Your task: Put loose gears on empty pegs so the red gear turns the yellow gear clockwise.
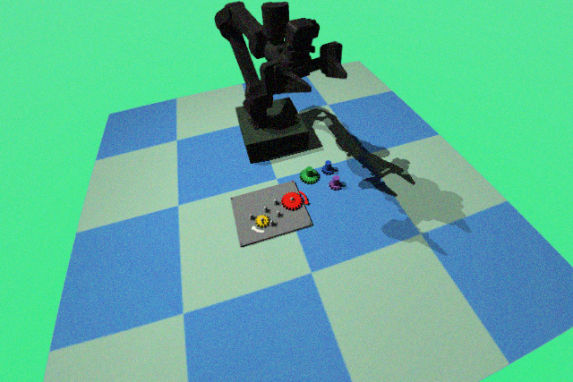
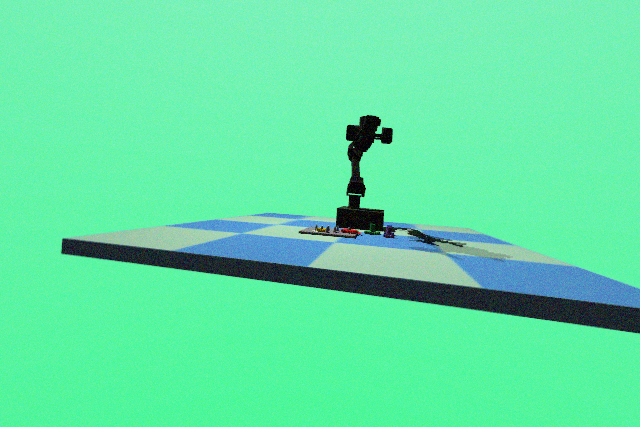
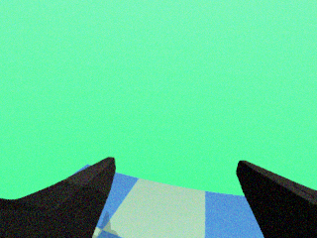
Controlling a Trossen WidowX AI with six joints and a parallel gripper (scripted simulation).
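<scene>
The green gear is 390 mm below my gripper tip, 110 mm behind it and 30 mm to the left of it. From my gripper tip the other things lie so: red arrow (400 mm below, 40 mm behind, 30 mm to the right); red gear (390 mm below, 70 mm to the right, 50 mm behind); purple gear (390 mm below, 80 mm to the left, 40 mm behind).
</scene>
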